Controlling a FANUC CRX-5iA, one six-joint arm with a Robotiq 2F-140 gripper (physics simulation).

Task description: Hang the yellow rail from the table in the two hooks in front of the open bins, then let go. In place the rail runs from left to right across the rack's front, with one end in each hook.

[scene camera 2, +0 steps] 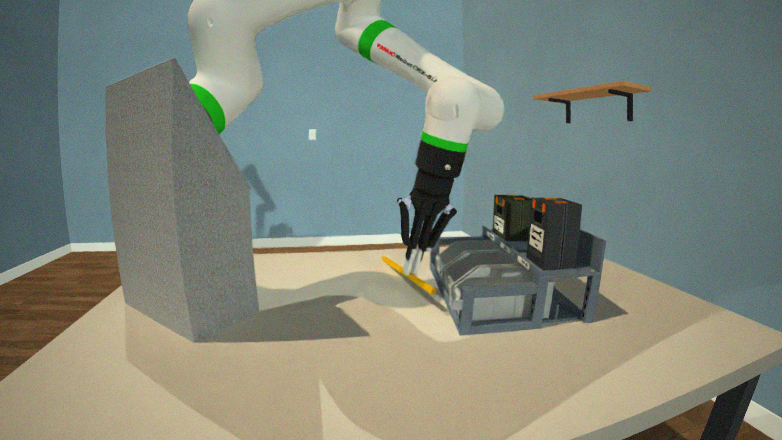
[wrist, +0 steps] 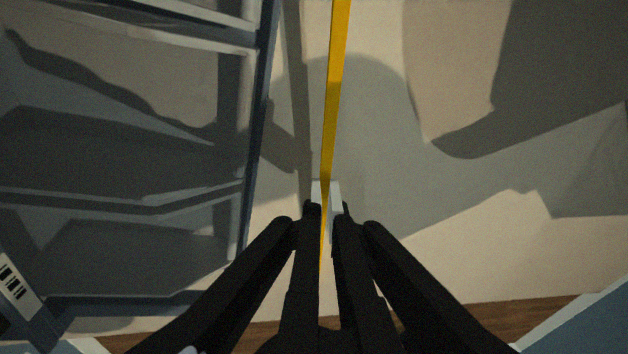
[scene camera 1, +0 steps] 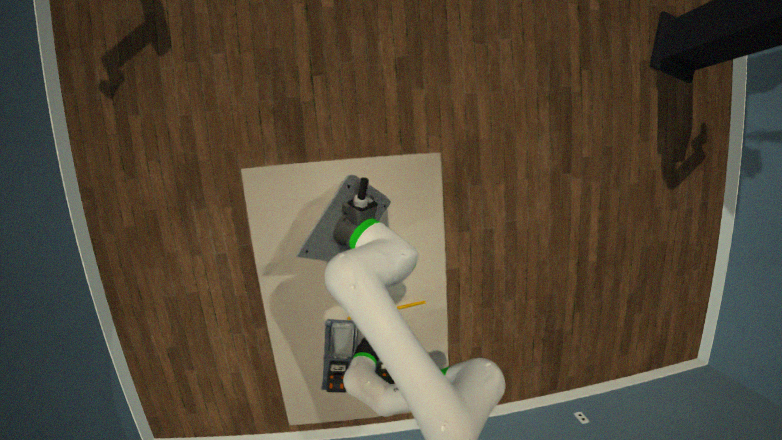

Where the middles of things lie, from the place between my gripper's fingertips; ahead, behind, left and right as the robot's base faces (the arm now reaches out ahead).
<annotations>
Now: the green case [scene camera 2: 511,218] 25 cm ahead of my hand, 12 cm above it and 9 cm to the left of it. Round my hand: dark case [scene camera 2: 554,227] 28 cm ahead, 14 cm to the right, 13 cm above.
</annotations>
